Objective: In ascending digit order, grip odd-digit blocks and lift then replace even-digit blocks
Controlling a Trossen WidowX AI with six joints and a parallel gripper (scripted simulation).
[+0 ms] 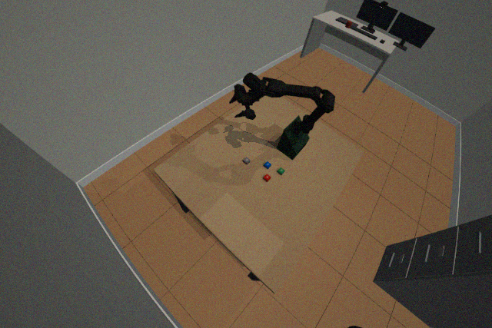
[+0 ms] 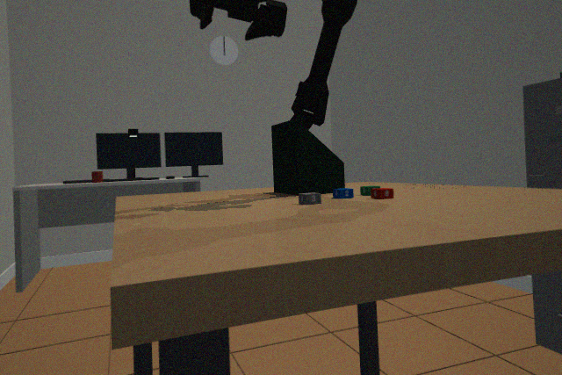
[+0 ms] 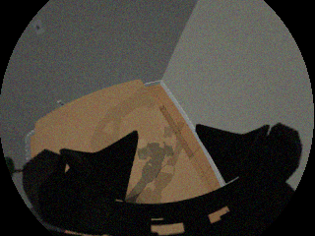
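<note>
My gripper tip is 5 cm past the green block, 35 cm to the right of it and 31 cm above it. The rest, counted from my gripper tip: red block: 4 cm ahead, 31 cm to the left, 31 cm below; then grey block: 2 cm ahead, 15 cm to the left, 31 cm below; then blue block: 3 cm behind, 27 cm to the left, 31 cm below.
</note>
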